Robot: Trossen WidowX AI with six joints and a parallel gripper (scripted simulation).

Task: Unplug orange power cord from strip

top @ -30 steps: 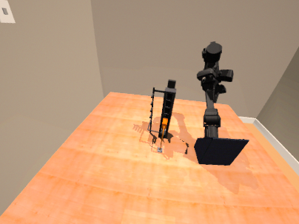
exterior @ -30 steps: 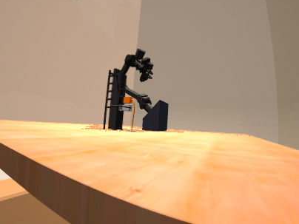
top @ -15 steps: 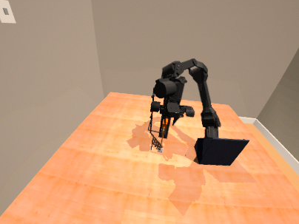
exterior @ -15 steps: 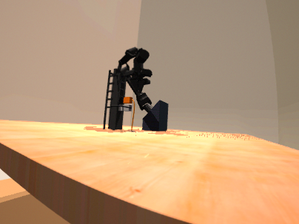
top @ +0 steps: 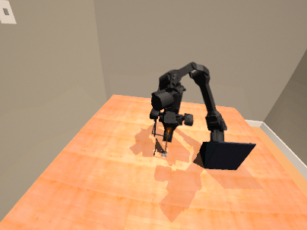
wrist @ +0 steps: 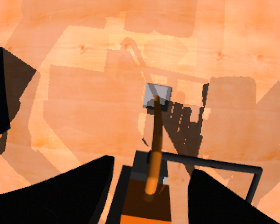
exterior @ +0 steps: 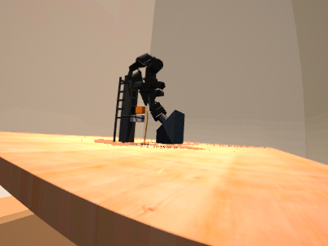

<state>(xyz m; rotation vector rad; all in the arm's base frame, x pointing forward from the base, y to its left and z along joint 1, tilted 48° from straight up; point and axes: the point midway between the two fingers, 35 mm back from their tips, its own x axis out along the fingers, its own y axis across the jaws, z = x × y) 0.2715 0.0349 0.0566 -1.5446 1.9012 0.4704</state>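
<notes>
Now: gripper tip 10 mm past the orange plug, 70 mm to the left of it and 10 mm above it. From my gripper tip the other things lie so: black ladder-like rack: 50 mm ahead, 150 mm to the right, 20 mm below.
</notes>
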